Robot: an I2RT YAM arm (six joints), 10 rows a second.
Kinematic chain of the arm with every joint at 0, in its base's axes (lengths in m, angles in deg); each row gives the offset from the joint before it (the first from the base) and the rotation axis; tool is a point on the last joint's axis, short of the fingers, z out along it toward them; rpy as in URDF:
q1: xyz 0 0 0.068 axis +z
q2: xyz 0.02 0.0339 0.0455 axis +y
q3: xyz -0.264 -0.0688 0 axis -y
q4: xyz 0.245 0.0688 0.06 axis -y
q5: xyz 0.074 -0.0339 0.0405 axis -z
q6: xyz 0.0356 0 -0.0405 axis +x
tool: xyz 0 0 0 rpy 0 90 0
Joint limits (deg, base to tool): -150..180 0..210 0..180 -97..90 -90..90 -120..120
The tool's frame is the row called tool.
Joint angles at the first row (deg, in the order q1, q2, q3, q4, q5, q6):
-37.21, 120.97, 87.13, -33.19, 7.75, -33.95
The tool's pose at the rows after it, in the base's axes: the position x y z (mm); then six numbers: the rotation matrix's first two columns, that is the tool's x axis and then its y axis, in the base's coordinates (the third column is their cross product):
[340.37 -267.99 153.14 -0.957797 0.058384 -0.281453 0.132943 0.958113 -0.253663]
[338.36 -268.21 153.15 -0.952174 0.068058 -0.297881 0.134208 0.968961 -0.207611]
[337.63 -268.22 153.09 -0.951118 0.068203 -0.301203 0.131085 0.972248 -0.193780]
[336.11 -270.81 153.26 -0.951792 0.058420 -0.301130 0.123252 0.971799 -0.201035]
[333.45 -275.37 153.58 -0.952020 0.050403 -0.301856 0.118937 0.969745 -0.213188]
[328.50 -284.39 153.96 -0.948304 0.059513 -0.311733 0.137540 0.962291 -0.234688]
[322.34 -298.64 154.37 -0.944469 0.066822 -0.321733 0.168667 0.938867 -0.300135]
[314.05 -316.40 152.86 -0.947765 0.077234 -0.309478 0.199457 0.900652 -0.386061]
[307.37 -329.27 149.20 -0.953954 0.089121 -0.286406 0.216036 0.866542 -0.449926]
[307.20 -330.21 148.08 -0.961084 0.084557 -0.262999 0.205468 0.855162 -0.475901]
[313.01 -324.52 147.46 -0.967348 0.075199 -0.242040 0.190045 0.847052 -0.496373]
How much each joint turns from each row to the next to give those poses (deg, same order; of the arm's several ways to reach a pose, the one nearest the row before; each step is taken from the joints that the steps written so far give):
-0.70, -0.22, 0.00, -1.22, -4.05, 1.02
-0.42, -0.09, 0.00, -0.79, -2.77, 0.44
-0.13, -0.02, 0.00, -0.31, -0.85, -0.07
-0.39, 0.00, 0.00, 0.24, 0.02, -0.91
-0.68, 0.00, 0.00, 0.46, 0.17, -1.07
-1.29, 0.00, -0.13, 1.40, 0.53, -0.55
-1.72, 0.11, -0.31, 3.37, 2.53, -1.09
-2.08, 0.65, 0.01, 3.54, 4.11, -1.84
-1.49, 0.86, 0.00, 2.56, 3.54, -1.57
0.05, 0.22, 0.00, 0.32, 1.84, -0.92
1.18, 0.10, -0.01, -0.04, 1.92, -0.09

